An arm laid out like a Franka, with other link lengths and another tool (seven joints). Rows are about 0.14 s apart.
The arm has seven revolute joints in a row. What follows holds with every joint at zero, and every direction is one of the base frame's.
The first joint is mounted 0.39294 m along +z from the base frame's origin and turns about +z.
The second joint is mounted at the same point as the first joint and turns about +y.
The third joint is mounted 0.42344 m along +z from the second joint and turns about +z.
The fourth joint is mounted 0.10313 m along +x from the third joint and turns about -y.
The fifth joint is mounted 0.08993 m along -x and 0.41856 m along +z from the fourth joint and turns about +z.
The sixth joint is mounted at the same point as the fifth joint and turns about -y.
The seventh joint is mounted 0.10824 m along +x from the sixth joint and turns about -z.
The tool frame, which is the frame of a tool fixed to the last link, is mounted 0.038 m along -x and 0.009 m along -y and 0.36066 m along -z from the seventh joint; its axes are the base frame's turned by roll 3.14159, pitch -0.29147 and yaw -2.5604 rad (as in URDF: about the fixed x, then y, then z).
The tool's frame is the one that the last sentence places.
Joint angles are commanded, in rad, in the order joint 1, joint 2, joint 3, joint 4, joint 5, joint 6, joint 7. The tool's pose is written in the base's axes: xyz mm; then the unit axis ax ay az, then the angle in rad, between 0 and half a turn. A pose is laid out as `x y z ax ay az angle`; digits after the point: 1 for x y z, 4 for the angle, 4 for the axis.
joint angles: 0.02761 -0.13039 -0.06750 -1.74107 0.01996 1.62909 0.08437
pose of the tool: 544.9 -21.4 539.8 0.2274 -0.9736 0.0217 2.8828
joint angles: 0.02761 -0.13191 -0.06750 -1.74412 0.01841 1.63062 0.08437
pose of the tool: 544.3 -21.9 539.3 0.2273 -0.9736 0.0224 2.8824
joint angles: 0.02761 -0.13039 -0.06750 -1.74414 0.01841 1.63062 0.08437
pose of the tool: 544.5 -21.9 538.4 0.2273 -0.9736 0.0223 2.8809
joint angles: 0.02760 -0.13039 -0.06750 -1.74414 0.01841 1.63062 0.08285
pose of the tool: 544.5 -22.0 538.4 0.2281 -0.9734 0.0224 2.8810
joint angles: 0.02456 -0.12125 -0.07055 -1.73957 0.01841 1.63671 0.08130
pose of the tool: 549.2 -25.6 536.2 0.2257 -0.9739 0.0224 2.8823
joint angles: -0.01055 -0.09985 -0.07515 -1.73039 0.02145 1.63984 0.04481
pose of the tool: 554.8 -48.1 529.1 0.2243 -0.9743 0.0203 2.8749
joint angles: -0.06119 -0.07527 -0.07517 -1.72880 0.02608 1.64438 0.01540
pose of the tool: 557.2 -76.2 516.5 0.2144 -0.9766 0.0147 2.8589
